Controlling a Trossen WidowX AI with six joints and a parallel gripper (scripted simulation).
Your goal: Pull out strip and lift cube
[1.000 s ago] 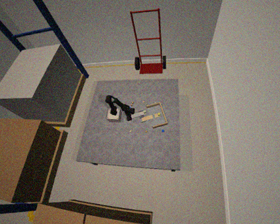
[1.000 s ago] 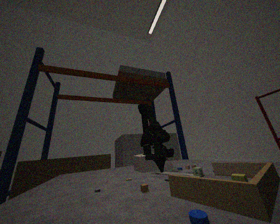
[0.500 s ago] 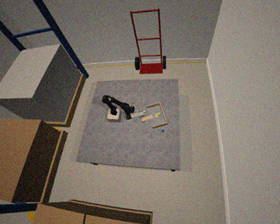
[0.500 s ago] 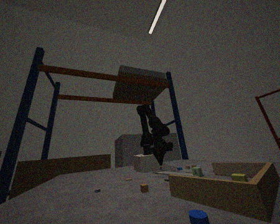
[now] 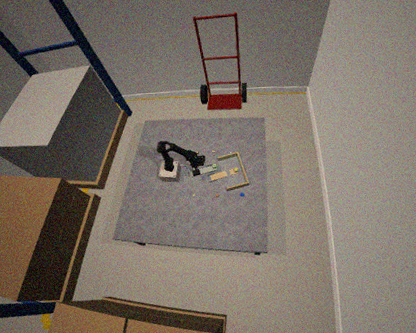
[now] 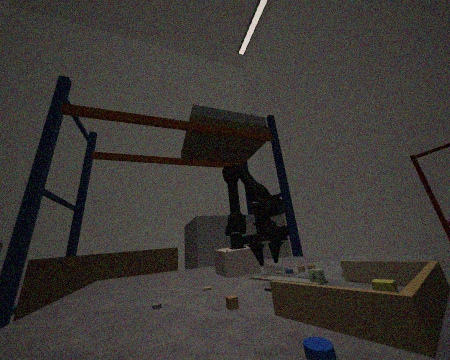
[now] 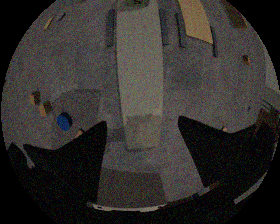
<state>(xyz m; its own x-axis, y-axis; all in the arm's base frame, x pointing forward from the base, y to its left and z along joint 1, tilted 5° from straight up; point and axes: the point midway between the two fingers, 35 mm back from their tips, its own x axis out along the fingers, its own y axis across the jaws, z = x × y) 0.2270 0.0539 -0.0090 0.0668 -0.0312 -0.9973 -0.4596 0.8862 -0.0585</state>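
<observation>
Right now the tan strip is 20 cm ahead of my gripper tip and 4 cm below it.
</observation>
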